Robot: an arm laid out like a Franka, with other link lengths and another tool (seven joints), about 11 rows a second.
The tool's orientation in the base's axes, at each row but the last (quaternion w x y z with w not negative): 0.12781 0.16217 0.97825 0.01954; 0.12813 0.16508 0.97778 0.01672; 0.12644 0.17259 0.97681 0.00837; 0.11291 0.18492 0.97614 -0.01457; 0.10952 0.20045 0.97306 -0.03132; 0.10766 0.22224 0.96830 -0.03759; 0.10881 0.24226 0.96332 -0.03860
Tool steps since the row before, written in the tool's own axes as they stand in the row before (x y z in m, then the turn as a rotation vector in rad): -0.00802 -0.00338 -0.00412 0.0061 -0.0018 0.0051; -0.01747 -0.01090 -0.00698 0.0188 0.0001 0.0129; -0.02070 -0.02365 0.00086 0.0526 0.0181 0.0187; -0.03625 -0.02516 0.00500 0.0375 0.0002 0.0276; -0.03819 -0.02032 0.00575 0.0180 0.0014 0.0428; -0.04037 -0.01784 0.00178 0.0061 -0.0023 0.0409; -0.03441 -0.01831 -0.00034 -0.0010 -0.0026 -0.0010
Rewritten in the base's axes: 0.00522 -0.00577 0.00567 -0.0048 0.0002 -0.0066; 0.01068 -0.01595 0.01021 -0.0138 0.0061 -0.0171; 0.01110 -0.02928 0.00280 -0.0370 0.0344 -0.0299; 0.02476 -0.03675 0.00298 -0.0280 0.0117 -0.0354; 0.02729 -0.03389 0.00336 -0.0070 0.0037 -0.0458; 0.02797 -0.03329 0.00780 0.0015 -0.0044 -0.0412; 0.02079 -0.03183 0.00858 -0.0006 -0.0026 0.0013
